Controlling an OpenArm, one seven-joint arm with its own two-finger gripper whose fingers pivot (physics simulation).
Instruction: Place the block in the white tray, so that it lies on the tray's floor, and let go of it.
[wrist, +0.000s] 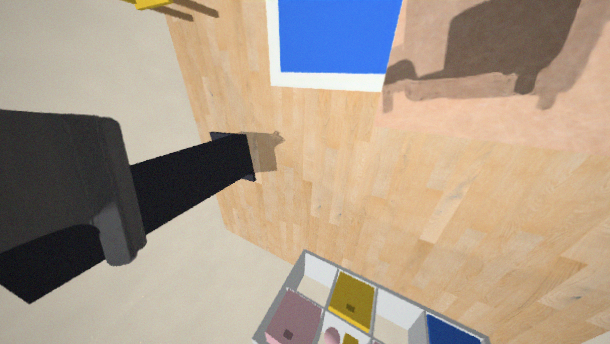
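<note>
Part of my gripper (65, 180) shows as a large dark grey shape with a rounded end at the left edge of the wrist view. It stands open, and no block shows at it. The rest of the gripper is outside the view. The block the task names does not show in the wrist view, and I cannot make out the white tray. Where the gripper is relative to them cannot be told.
A pinkish surface (480, 120) with a robot-shaped shadow is at the top right. A blue panel (335, 37) with a white border lies beside it. A black column (195, 175) stands at the left. A grey-edged shelf unit (400, 296) with coloured boxes is at the bottom.
</note>
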